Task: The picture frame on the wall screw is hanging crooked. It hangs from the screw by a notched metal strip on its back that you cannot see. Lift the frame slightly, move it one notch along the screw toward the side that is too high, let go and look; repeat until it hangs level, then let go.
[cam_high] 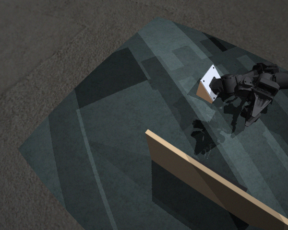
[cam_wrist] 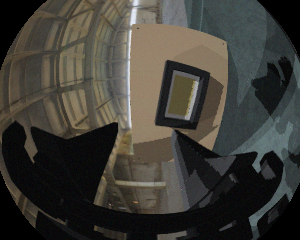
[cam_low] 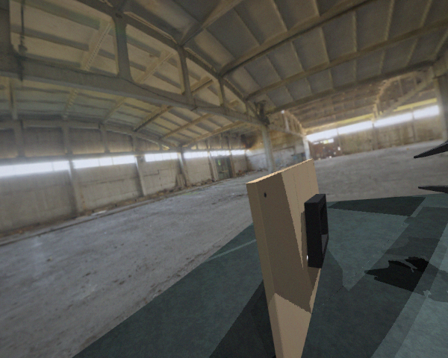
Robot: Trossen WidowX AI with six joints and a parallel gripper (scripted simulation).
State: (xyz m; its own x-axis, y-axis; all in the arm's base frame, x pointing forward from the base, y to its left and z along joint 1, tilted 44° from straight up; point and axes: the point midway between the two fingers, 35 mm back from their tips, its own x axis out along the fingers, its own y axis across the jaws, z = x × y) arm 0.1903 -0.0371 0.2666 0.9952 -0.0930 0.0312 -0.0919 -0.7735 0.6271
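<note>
Right now my gripper tip is 200 mm short of the picture frame, 90 mm above it and 10 mm to the left of it. From my gripper tip the other things lie so: tan wall board 210 mm ahead, 110 mm below, 10 mm to the left.
</note>
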